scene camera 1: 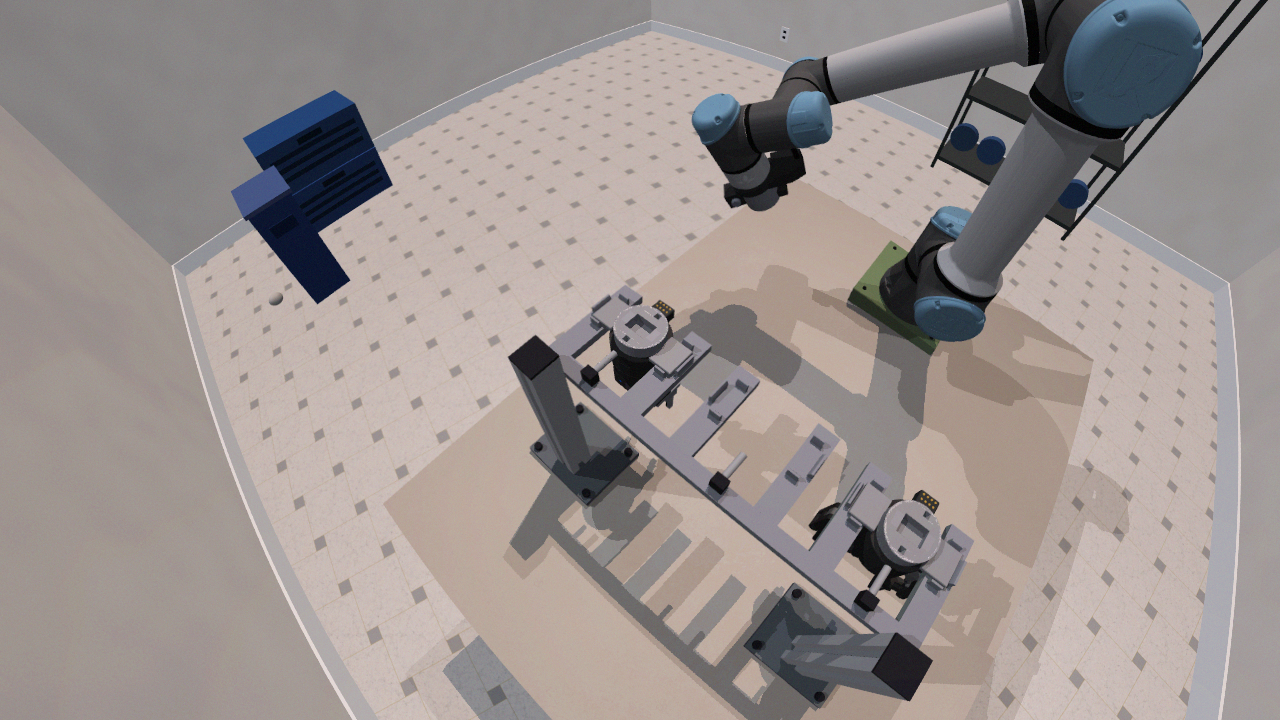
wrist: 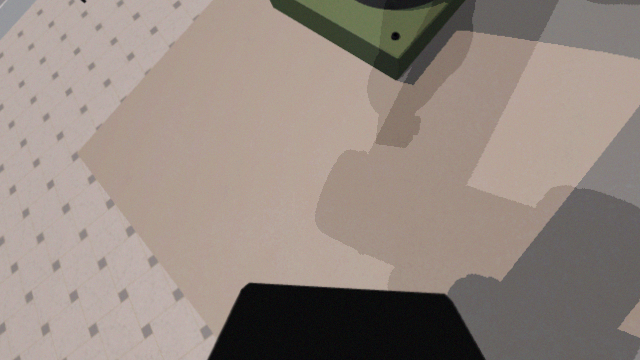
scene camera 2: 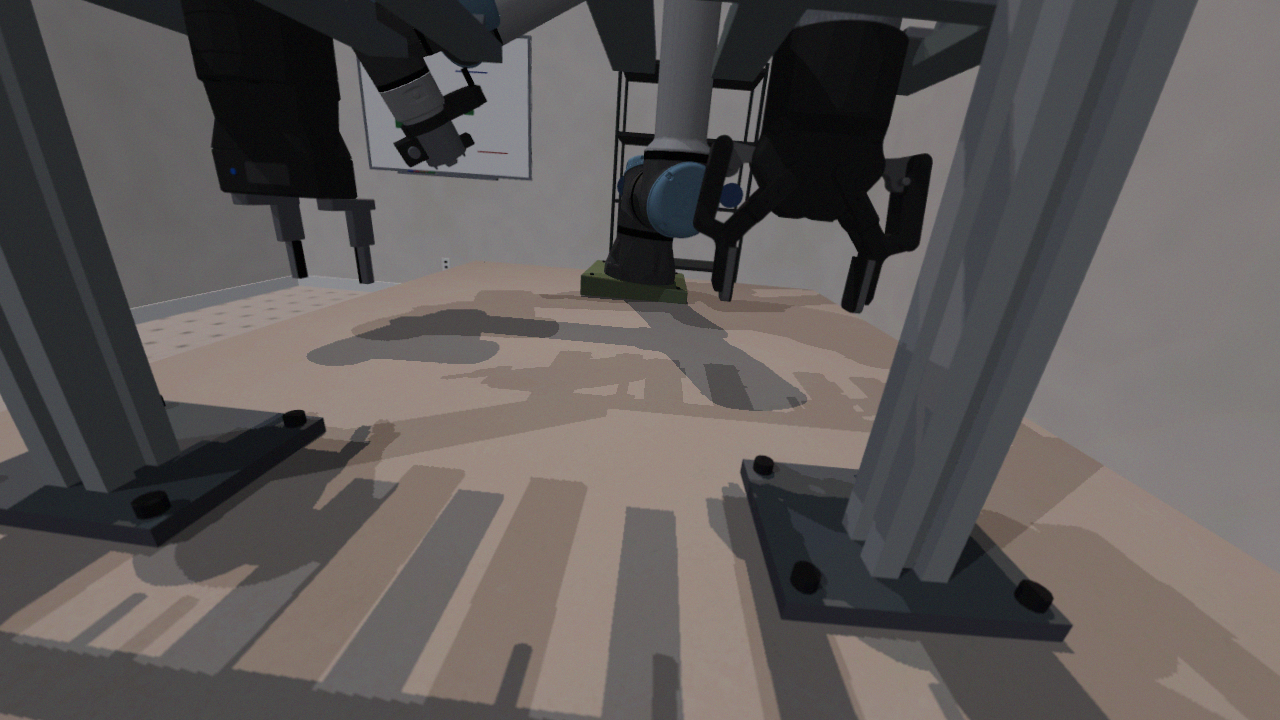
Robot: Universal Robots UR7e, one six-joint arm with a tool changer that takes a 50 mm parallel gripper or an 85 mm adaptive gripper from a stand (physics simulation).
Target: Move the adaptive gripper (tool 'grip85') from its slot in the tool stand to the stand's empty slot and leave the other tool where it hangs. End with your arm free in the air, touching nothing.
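Seen in the pictures: arm's base at its link origin: (scene camera 1: pixel 910 297) (scene camera 2: pixel 639 276).
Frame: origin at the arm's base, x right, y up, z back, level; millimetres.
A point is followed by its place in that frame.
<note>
The adaptive gripper (scene camera 1: pixel 908 535) (scene camera 2: pixel 832 98) hangs upright in the right end slot of the tool stand (scene camera 1: pixel 554 411) {z -748, x 168, y 191 mm} (scene camera 2: pixel 975 358) {z -708, x -260, y 102 mm}. Its linked black fingers stand apart with nothing between them. The parallel gripper (scene camera 1: pixel 640 331) (scene camera 2: pixel 277 116) hangs in the left end slot, its two thin fingers pointing down. Between them the middle slot is empty; its two bare prongs (scene camera 1: pixel 702 431) {z -653, x 18, y 250 mm} show in scene camera 1. The arm's wrist end (scene camera 1: pixel 761 198) (scene camera 2: pixel 438 147) carries no gripper and is free in the air, beyond the stand toward the base side. The tools and stand do not show in the wrist view.
The arm's green base plate (scene camera 1: pixel 872 286) {z -54, x 74, y 5 mm} (scene camera 2: pixel 633 284) {z -83, x -4, y -3 mm} (wrist: pixel 350 30) {z -31, x 107, y 7 mm} stands beyond the stand. A dark block (wrist: pixel 345 325) fills the wrist view's lower middle. Blue cabinets (scene camera 1: pixel 326 170) stand far left. A black shelf rack stands behind the base, and a whiteboard (scene camera 2: pixel 514 107) hangs on the wall.
</note>
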